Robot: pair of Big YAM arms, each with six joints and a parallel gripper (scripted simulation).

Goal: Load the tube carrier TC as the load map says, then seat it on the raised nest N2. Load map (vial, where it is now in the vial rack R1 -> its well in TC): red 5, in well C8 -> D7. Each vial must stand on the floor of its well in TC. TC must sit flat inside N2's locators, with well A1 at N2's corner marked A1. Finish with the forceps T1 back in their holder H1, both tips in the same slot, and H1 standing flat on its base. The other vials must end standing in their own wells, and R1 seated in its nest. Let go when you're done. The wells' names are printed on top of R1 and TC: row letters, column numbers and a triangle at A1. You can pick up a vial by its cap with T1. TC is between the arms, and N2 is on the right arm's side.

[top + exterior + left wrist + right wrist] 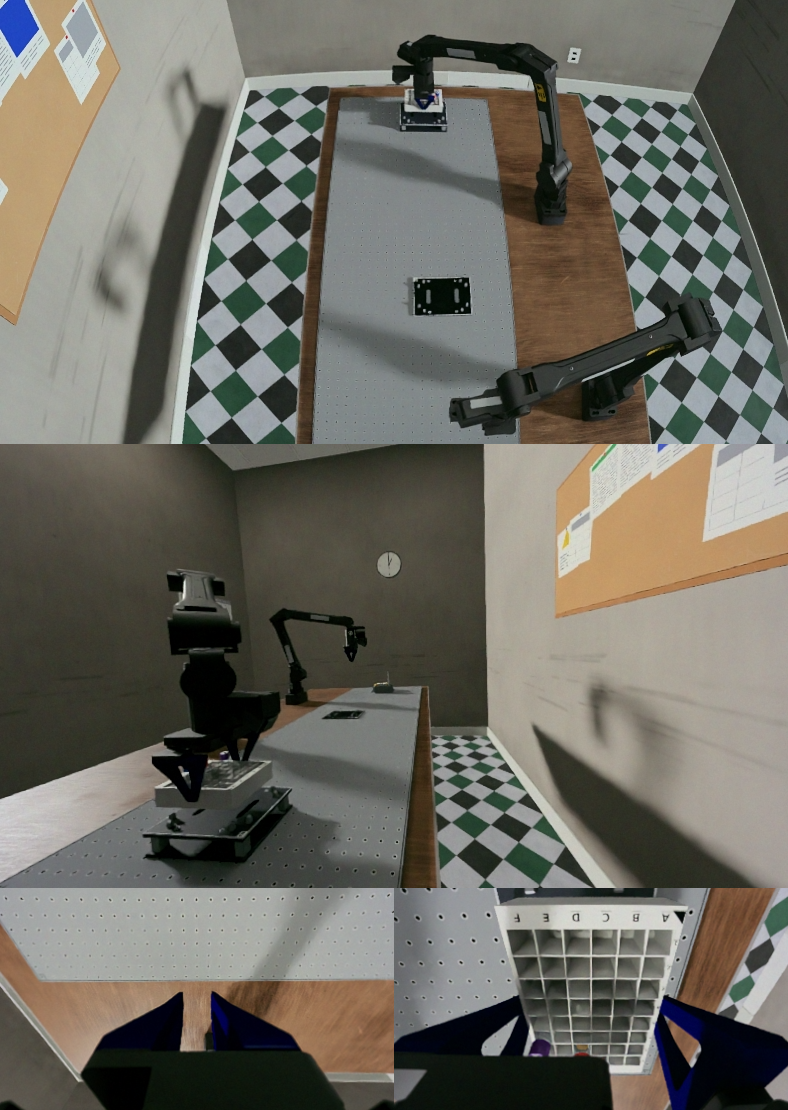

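The black raised nest is 60 mm below my right hand and 10 mm to the left of it. Also, from my right hand: white well rack (right at my right hand).
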